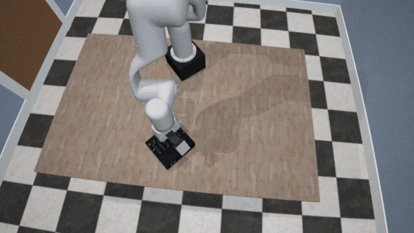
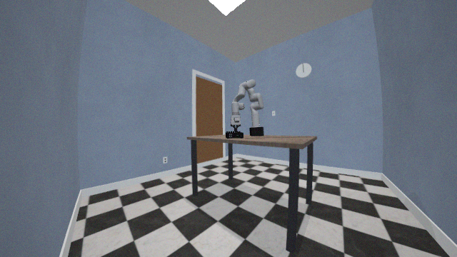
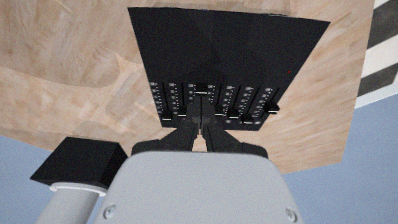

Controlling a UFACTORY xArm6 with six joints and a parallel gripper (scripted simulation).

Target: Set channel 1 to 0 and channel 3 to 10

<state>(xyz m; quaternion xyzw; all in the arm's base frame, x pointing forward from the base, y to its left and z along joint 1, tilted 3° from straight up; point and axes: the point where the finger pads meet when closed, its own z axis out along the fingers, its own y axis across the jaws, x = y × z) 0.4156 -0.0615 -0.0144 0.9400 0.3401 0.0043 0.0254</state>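
My hand is 2 cm short of the channel 3 cap, 1 cm to the right of it and 1 cm above it. Also, from my hand: channel 1 fader cap (5 cm behind, 2 cm to the left, 1 cm below); then channel 2 cap (3 cm behind, 1 cm to the left, 1 cm below).
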